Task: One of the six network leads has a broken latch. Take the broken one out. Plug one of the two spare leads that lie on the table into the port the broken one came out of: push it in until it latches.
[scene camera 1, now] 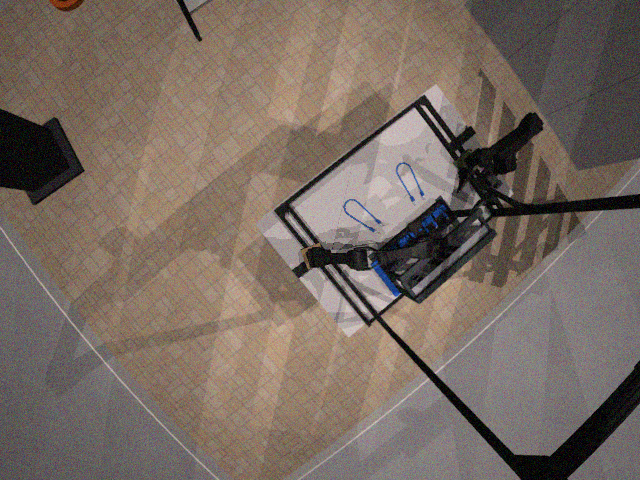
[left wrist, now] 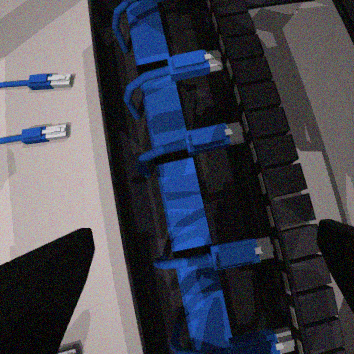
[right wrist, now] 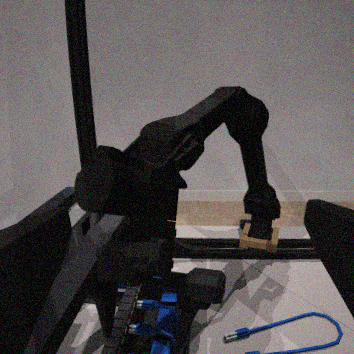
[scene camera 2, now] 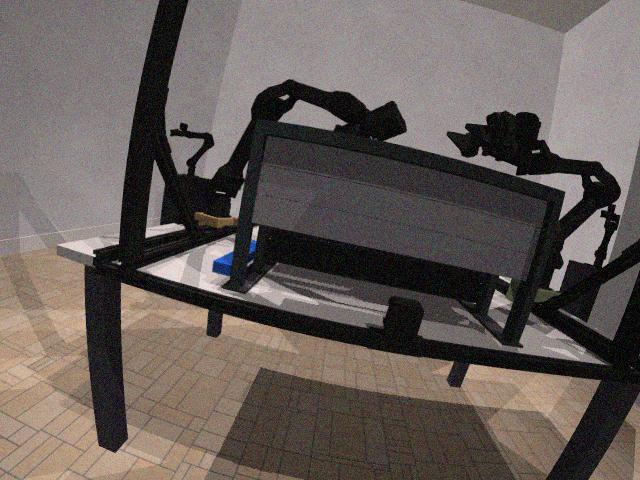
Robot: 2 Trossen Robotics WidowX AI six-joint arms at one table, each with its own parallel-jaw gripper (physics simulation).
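Note:
Two U-shaped blue spare leads lie on the table beside the dark port rack. One lead's two clear-tipped plugs show in the left wrist view; a spare lead also shows in the right wrist view. Several blue leads sit in the rack, with plugs pointing at a row of dark blocks. I cannot tell which latch is broken. My left gripper is open and empty above the rack. My right gripper is open and empty, raised at the right.
A tall grey panel in a dark frame stands behind the rack. A long blue block lies at the rack's left end. A tan bracket sits at the left arm's base. Dark rails edge the table.

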